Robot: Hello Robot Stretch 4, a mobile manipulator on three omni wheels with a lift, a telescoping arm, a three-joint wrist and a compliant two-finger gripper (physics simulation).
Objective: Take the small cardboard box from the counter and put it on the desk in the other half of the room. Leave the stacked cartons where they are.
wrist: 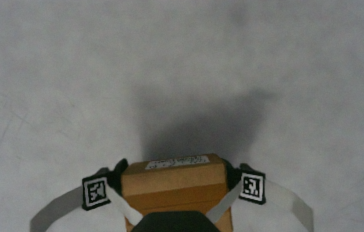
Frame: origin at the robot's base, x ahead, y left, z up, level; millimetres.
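Seen in the pictures: hand, its tool point: (175, 173).
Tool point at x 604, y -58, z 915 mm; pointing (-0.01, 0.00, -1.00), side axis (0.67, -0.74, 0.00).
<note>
A point is followed by its place in that frame.
The small cardboard box (175, 181) {x 606, y -57, z 951 mm} shows at the bottom middle of the wrist view, brown with a white printed label on its far edge. My gripper (175, 175) {x 604, y -58, z 915 mm} is shut on it, with one dark fingertip pressed against its left side and the other against its right side. The lower part of the box is hidden behind the dark gripper body. The stacked cartons and the desk do not show in this view.
A pale grey, faintly mottled surface (75, 65) {x 617, y 99, z 883 mm} lies behind the box and fills the background. A dark, soft-edged shadow falls on it just beyond the box. I cannot tell how far the box is from this surface.
</note>
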